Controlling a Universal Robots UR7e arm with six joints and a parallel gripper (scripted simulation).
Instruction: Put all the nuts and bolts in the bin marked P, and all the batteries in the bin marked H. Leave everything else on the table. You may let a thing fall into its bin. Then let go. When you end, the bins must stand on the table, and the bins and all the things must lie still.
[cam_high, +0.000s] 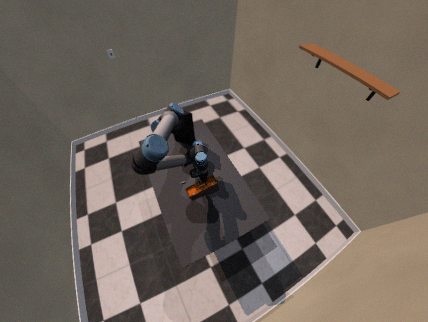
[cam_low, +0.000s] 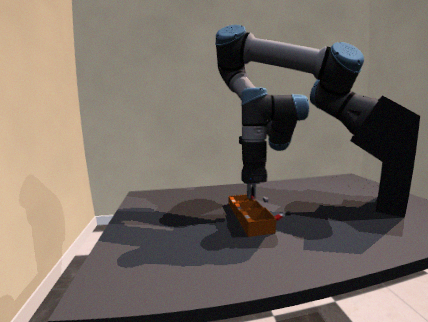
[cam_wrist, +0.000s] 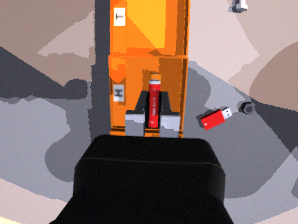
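My gripper is now 10 mm above the red battery. Round my hand: orange battery (70 mm below); then orange three-compartment bin (60 mm below, 10 mm ahead); then dark nut (130 mm behind, 80 mm below, 40 mm to the left).
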